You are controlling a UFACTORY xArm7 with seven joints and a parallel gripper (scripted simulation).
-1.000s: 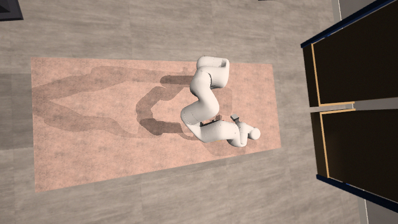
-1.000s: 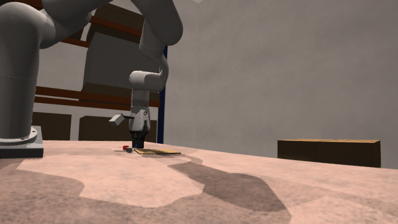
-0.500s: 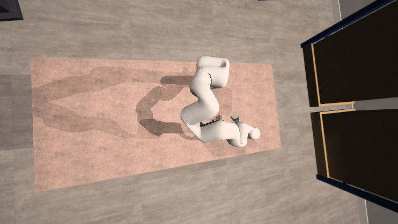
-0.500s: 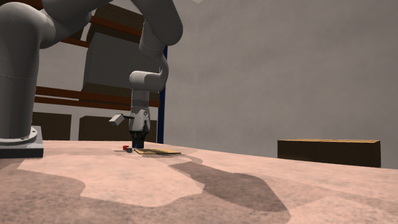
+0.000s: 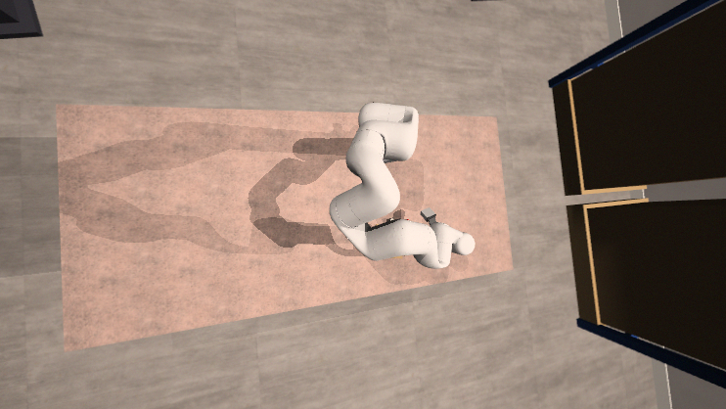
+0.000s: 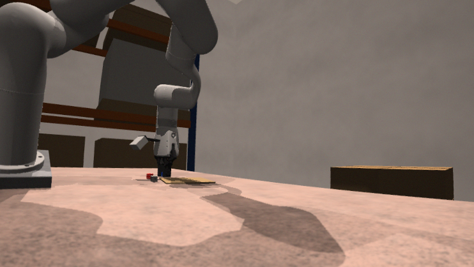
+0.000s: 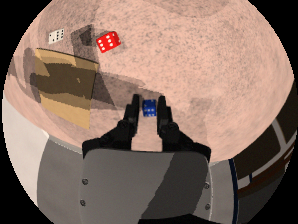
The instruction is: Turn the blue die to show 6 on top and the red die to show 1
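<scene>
My hand is 2 cm past the tan mat, 15 cm to the left of it and 2 cm above it. From my hand the other things lie so: red die 8 cm behind, 4 cm to the right, 1 cm below; blue die 1 cm below; white die 11 cm behind, 12 cm to the right, 1 cm below.
</scene>
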